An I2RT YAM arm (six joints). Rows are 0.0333 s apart.
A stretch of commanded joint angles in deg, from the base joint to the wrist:
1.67, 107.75, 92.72, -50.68, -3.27, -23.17
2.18, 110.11, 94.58, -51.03, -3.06, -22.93
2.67, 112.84, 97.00, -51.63, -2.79, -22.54
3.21, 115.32, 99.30, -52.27, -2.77, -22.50
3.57, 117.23, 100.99, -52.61, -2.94, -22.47
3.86, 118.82, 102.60, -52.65, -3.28, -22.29
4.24, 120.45, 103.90, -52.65, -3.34, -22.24
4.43, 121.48, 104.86, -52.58, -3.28, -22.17
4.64, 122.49, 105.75, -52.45, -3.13, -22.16
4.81, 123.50, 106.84, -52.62, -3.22, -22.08
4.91, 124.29, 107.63, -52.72, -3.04, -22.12
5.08, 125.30, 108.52, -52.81, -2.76, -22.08
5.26, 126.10, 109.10, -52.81, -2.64, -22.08
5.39, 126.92, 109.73, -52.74, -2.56, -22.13
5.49, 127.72, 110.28, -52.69, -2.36, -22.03
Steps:
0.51, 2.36, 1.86, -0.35, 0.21, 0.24
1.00, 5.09, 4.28, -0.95, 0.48, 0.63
1.54, 7.57, 6.58, -1.59, 0.50, 0.67
1.90, 9.48, 8.27, -1.93, 0.33, 0.70
2.19, 11.07, 9.88, -1.97, -0.01, 0.88
2.57, 12.70, 11.18, -1.97, -0.07, 0.93
2.76, 13.73, 12.14, -1.90, -0.01, 1.00
2.97, 14.74, 13.03, -1.77, 0.14, 1.01
3.14, 15.75, 14.12, -1.94, 0.05, 1.09
3.24, 16.54, 14.91, -2.04, 0.23, 1.05
3.41, 17.55, 15.80, -2.13, 0.51, 1.09
3.59, 18.35, 16.38, -2.13, 0.63, 1.09
3.72, 19.17, 17.01, -2.06, 0.71, 1.04
3.82, 19.97, 17.56, -2.01, 0.91, 1.14

